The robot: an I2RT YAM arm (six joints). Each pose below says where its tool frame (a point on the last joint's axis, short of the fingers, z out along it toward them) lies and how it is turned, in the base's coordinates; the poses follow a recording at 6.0 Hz.
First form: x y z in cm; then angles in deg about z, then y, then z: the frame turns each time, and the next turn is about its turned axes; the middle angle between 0 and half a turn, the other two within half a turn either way.
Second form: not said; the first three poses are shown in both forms.
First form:
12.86, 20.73, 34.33, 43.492, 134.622, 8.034
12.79, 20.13, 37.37, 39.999, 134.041, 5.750
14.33, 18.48, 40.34, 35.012, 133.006, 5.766
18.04, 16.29, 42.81, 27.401, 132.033, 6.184
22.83, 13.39, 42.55, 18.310, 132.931, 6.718
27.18, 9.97, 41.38, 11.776, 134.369, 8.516
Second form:
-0.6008, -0.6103, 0.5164, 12.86; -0.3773, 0.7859, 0.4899, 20.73; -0.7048, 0.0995, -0.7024, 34.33; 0, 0, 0, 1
-0.5943, -0.5862, 0.5507, 12.79; -0.3678, 0.8070, 0.4621, 20.13; -0.7152, 0.0720, -0.6952, 37.37; 0, 0, 0, 1
-0.6135, -0.5147, 0.5989, 14.33; -0.3071, 0.8542, 0.4196, 18.48; -0.7276, 0.0735, -0.6821, 40.34; 0, 0, 0, 1
-0.6406, -0.3935, 0.6594, 18.04; -0.2107, 0.9158, 0.3418, 16.29; -0.7384, 0.0800, -0.6696, 42.81; 0, 0, 0, 1
-0.6789, -0.2364, 0.6951, 22.83; -0.1014, 0.9679, 0.2300, 13.39; -0.7271, 0.0857, -0.6811, 42.55; 0, 0, 0, 1
-0.7072, -0.1005, 0.6998, 27.18; 0.0038, 0.9893, 0.1459, 9.97; -0.7070, 0.1059, -0.6993, 41.38; 0, 0, 0, 1

